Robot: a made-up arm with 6 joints. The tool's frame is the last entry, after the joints.
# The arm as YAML. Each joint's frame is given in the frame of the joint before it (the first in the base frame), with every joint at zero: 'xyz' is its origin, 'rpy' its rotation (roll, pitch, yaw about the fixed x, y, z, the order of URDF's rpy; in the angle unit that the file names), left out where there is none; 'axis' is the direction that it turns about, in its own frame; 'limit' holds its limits. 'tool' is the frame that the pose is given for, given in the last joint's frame.
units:
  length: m
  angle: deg
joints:
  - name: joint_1
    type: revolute
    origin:
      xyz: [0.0, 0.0, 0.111]
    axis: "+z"
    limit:
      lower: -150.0
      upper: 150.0
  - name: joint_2
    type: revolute
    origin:
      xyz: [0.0, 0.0, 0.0]
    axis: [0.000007, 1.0, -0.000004]
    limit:
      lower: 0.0
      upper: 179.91
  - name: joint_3
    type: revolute
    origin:
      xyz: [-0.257, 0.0, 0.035]
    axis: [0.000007, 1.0, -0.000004]
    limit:
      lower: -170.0
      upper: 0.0
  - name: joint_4
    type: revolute
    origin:
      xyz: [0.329, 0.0, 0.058]
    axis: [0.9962, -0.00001, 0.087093]
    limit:
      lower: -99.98
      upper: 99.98
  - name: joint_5
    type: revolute
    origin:
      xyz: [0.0, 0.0, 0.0]
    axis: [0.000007, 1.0, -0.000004]
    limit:
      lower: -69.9
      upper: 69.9
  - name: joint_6
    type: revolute
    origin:
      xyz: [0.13, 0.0, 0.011]
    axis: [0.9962, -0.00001, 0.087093]
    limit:
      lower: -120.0
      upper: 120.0
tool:
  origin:
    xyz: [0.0, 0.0, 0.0]
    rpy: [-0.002, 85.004, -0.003]
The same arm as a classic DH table. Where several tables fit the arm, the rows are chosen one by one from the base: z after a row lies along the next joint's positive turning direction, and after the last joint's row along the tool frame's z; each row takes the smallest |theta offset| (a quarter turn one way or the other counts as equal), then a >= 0, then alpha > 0; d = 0 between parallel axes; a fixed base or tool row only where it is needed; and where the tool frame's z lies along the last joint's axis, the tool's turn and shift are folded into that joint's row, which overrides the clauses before.
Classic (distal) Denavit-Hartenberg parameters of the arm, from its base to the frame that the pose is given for. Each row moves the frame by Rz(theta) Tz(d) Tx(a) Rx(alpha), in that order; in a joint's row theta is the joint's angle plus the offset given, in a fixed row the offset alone. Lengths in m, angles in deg.
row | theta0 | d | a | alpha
joint_1 | 0 | 0.111 | 0 | -90
joint_2 | 7.76 | 0 | -0.2594 | 0
joint_3 | 77.25 | 0 | -0.0291 | 90
joint_4 | 0 | 0.3328 | 0 | -90
joint_5 | 0 | 0 | 0.0004 | 90
joint_6 | 0 | 0.1305 | 0 | 0
Joint limits (deg, base to tool): -150..150 0..179.91 -170..0 -99.98..99.98 -69.9..69.9 -120..120

